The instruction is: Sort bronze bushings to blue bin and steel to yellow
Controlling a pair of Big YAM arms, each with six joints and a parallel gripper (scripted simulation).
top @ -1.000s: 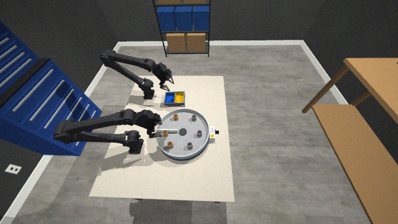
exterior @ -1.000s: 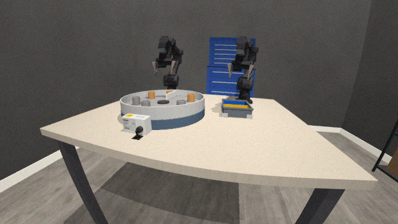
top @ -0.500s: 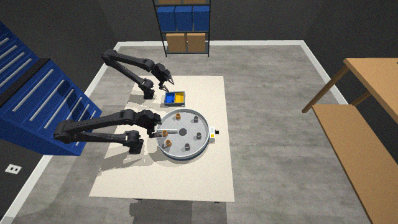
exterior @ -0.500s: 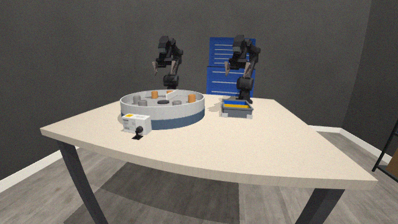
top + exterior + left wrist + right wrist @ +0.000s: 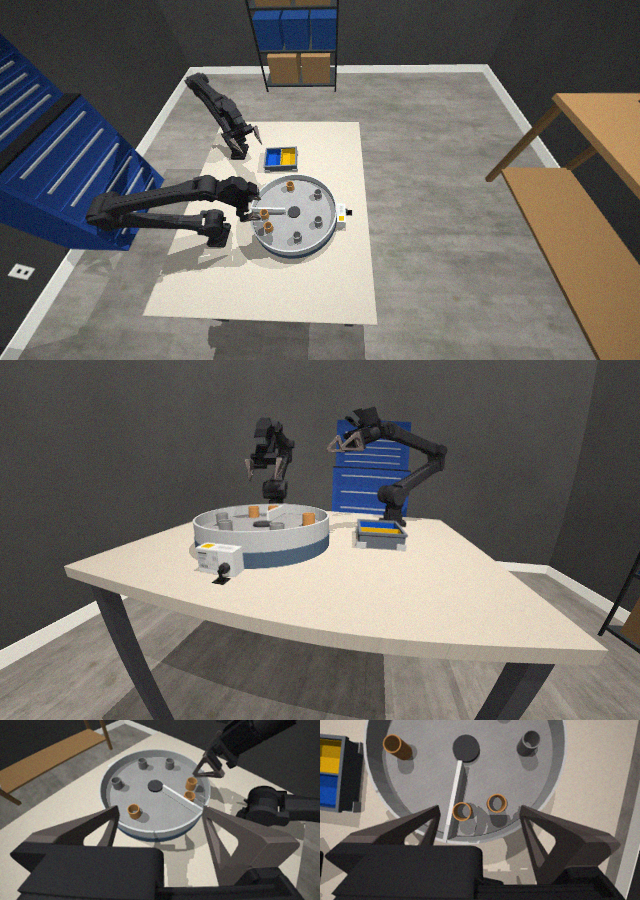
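My right gripper is now 1 cm past the blue bin, 42 cm to the right of it and 18 cm above it. The rest, counted from my right hand: yellow bin (8 cm ahead, 42 cm to the left, 18 cm below); grey bin tray (3 cm ahead, 42 cm to the left, 17 cm below).
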